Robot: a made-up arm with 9 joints.
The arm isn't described. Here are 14 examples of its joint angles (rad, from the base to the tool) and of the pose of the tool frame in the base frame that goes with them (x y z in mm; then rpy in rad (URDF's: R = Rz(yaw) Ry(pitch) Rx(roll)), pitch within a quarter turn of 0, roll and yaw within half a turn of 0).
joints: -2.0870 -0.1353 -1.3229 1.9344 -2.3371 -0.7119 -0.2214 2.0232 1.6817
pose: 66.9 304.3 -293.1 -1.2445 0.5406 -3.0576
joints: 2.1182 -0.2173 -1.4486 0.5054 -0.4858 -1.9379 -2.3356 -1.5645 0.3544
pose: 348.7 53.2 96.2 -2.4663 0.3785 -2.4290
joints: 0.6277 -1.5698 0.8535 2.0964 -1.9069 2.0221 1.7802 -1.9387 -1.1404
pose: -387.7 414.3 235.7 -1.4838 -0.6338 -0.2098
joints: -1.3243 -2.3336 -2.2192 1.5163 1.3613 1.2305 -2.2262 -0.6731 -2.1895
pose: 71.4 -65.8 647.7 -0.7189 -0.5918 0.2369
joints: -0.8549 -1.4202 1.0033 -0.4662 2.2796 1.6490 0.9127 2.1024 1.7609
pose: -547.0 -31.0 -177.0 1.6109 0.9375 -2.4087
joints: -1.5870 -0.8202 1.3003 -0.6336 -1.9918 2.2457 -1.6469 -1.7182 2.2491
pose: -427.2 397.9 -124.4 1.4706 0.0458 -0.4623
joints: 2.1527 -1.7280 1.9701 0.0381 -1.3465 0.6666 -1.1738 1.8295 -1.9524
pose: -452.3 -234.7 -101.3 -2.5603 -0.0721 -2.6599
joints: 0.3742 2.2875 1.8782 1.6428 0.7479 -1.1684 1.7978 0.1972 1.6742
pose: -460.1 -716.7 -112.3 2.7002 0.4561 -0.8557
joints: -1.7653 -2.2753 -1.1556 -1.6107 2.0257 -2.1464 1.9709 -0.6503 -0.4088
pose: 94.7 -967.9 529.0 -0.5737 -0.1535 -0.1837
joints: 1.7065 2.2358 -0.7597 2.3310 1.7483 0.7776 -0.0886 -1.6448 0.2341
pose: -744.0 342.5 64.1 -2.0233 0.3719 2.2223
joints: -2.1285 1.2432 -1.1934 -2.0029 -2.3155 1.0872 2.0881 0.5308 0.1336
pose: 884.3 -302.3 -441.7 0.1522 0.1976 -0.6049
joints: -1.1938 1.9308 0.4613 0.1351 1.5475 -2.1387 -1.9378 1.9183 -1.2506
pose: -311.9 -447.2 957.2 0.7947 0.5490 -3.1189
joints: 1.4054 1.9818 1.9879 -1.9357 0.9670 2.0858 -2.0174 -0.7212 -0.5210
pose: -441.0 -361.0 601.0 -0.1779 -0.5523 -2.7862
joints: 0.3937 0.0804 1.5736 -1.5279 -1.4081 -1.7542 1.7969 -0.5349 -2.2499
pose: 188.5 474.9 -201.3 -1.1724 -0.6776 -1.2340
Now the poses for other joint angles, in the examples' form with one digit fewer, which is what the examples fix.
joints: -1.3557 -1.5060 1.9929 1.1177 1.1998 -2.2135 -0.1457 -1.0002 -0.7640
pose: -688 -215 712 2.144 -0.720 2.545
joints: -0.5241 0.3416 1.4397 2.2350 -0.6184 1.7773 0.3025 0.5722 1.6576
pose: -63 -799 -44 2.214 0.929 -0.654
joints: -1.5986 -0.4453 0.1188 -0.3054 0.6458 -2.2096 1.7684 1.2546 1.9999
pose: 289 -548 380 -0.066 -0.751 -2.497
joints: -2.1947 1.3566 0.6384 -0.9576 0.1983 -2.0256 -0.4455 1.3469 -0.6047
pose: 577 -184 568 2.199 0.201 0.235
